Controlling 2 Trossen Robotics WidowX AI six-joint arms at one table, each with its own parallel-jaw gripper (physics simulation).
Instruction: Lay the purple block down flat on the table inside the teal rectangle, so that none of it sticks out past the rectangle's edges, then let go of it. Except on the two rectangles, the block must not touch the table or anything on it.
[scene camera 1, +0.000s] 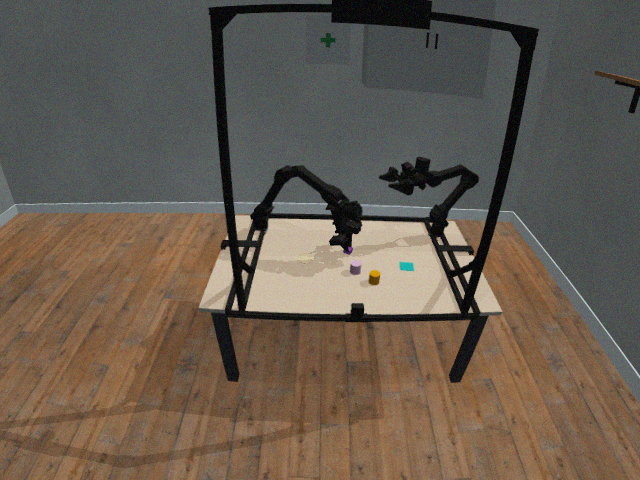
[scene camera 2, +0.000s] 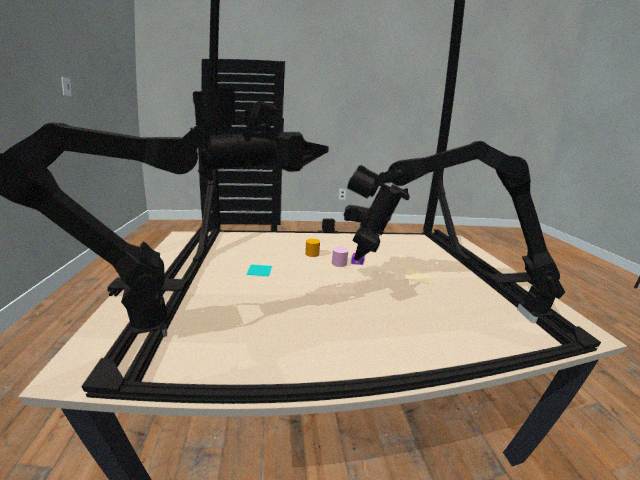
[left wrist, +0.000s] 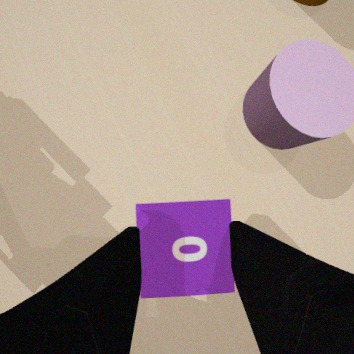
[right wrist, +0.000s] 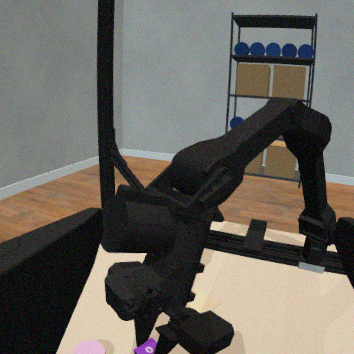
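Pixels of known places: left gripper, fingertip midpoint: (scene camera 1: 348, 249) (scene camera 2: 356, 257) (left wrist: 183, 235) (right wrist: 147, 353); right gripper, fingertip midpoint: (scene camera 1: 383, 181) (scene camera 2: 316, 147) (right wrist: 222, 225); left arm's base at its link origin: (scene camera 1: 260, 227) (scene camera 2: 536, 309) (right wrist: 312, 257); right arm's base at its link origin: (scene camera 1: 436, 233) (scene camera 2: 148, 321).
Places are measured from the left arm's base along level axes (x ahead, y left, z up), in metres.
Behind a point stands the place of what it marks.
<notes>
The purple block (scene camera 1: 348, 250) (scene camera 2: 357, 259) (left wrist: 185, 247) @(x 0.446, y -0.199, z 0.046 m) (right wrist: 145, 349) @(x 0.447, y -0.204, z 0.045 m), marked with a white 0, sits between the fingers of my left gripper (scene camera 1: 346, 247) @(x 0.449, y -0.200, z 0.040 m) (scene camera 2: 361, 254) @(x 0.449, y -0.200, z 0.040 m) (left wrist: 183, 235) @(x 0.449, y -0.200, z 0.040 m), which is shut on it and holds it close above the table near the middle. The teal rectangle (scene camera 1: 407, 267) @(x 0.716, y -0.221, z -0.018 m) (scene camera 2: 259, 270) @(x 0.714, y -0.211, z -0.018 m) lies flat on the table, well apart from the block, beyond two cylinders. My right gripper (scene camera 1: 385, 177) @(x 0.578, y -0.081, z 0.325 m) (scene camera 2: 323, 149) @(x 0.578, y -0.081, z 0.325 m) is open and empty, high above the table on its own side.
A pink cylinder (scene camera 1: 355, 267) @(x 0.482, y -0.302, z 0.020 m) (scene camera 2: 340, 256) @(x 0.485, y -0.256, z 0.015 m) (left wrist: 309, 88) @(x 0.483, y -0.275, z 0.027 m) (right wrist: 88, 348) @(x 0.478, y -0.283, z 0.026 m) stands right beside the held block. An orange cylinder (scene camera 1: 374, 277) @(x 0.561, y -0.363, z 0.022 m) (scene camera 2: 312, 248) @(x 0.565, y -0.318, z 0.010 m) stands between it and the teal rectangle. A pale rectangle (scene camera 2: 418, 276) @(x 0.254, y -0.206, z -0.018 m) lies on the table. Black rails (scene camera 2: 318, 388) @(x 0.564, y 0.192, z -0.005 m) border the table.
</notes>
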